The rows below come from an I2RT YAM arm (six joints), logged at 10 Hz.
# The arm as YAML. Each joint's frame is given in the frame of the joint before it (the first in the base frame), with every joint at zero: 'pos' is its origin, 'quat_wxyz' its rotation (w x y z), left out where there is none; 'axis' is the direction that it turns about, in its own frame. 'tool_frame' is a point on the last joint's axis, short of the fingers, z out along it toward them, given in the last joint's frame.
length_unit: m
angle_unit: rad
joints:
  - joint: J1
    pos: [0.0, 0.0, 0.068]
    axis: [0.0, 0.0, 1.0]
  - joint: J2
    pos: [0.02, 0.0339, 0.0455]
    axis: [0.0, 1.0, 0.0]
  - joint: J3
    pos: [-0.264, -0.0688, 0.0]
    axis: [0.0, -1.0, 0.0]
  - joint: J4
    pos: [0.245, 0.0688, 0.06]
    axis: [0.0, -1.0, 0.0]
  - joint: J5
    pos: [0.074, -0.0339, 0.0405]
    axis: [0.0, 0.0, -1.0]
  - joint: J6
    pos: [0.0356, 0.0, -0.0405]
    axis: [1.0, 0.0, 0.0]
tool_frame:
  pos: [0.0, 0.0, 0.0]
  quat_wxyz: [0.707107, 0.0, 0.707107, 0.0]
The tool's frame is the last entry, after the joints.
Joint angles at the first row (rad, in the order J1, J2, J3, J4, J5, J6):
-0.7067 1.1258 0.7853 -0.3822 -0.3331 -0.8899
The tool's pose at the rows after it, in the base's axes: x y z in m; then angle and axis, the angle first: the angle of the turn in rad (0 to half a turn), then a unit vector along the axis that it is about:
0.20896, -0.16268, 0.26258, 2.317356, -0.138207, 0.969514, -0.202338
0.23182, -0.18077, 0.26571, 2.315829, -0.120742, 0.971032, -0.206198
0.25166, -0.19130, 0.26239, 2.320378, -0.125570, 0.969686, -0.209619
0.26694, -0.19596, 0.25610, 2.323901, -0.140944, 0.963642, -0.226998
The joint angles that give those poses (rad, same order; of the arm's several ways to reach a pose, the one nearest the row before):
-0.7042 1.2298 0.8690 -0.3385 -0.3230 -0.8360
-0.6982 1.3445 0.9593 -0.3030 -0.3008 -0.8027
-0.6816 1.4335 1.0174 -0.2692 -0.2849 -0.8034
-0.6606 1.4922 1.0378 -0.2112 -0.2577 -0.8253

